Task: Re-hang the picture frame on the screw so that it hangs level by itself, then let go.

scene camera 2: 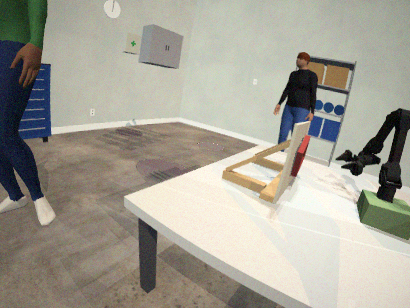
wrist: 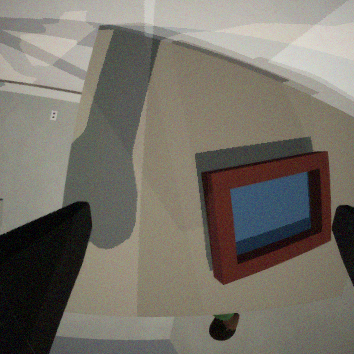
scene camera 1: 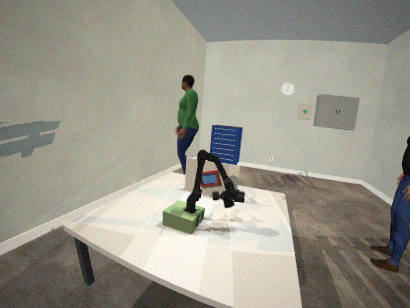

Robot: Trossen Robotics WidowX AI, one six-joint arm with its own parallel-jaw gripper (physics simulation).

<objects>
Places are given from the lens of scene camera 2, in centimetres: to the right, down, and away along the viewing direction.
beige upright board (scene camera 2: pixel 300 130): 38, -9, 76
wooden board stand (scene camera 2: pixel 267 192): 25, 15, 79
</objects>
